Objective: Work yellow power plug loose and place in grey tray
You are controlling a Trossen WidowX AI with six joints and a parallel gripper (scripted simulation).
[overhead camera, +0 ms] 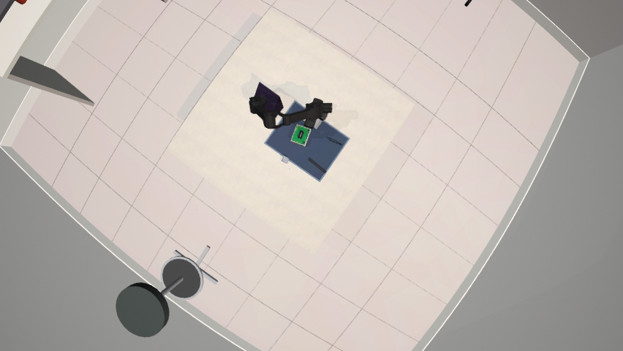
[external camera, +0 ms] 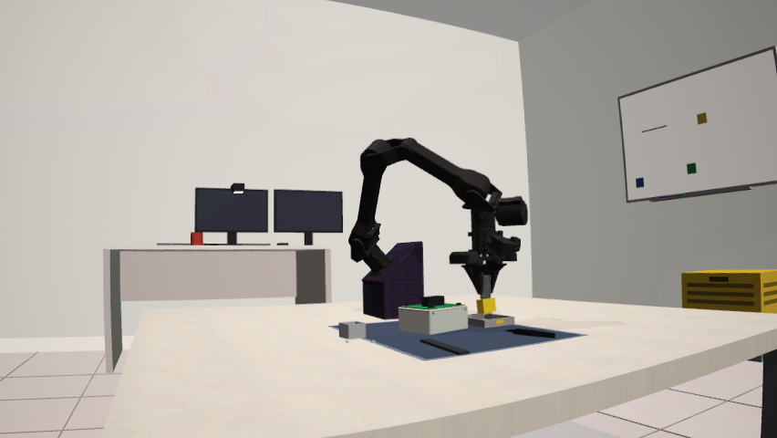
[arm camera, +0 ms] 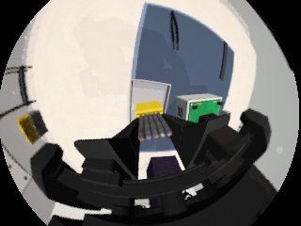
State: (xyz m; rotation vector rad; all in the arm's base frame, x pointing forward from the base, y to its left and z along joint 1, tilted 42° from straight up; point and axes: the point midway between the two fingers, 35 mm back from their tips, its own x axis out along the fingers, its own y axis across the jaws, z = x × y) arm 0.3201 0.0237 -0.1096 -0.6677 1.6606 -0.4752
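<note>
Now: gripper tip 7 cm above the grey tray. Also, from my gripper tip: yellow power plug (1 cm below); blue mat (14 cm to the right, 7 cm below, 4 cm ahead).
</note>
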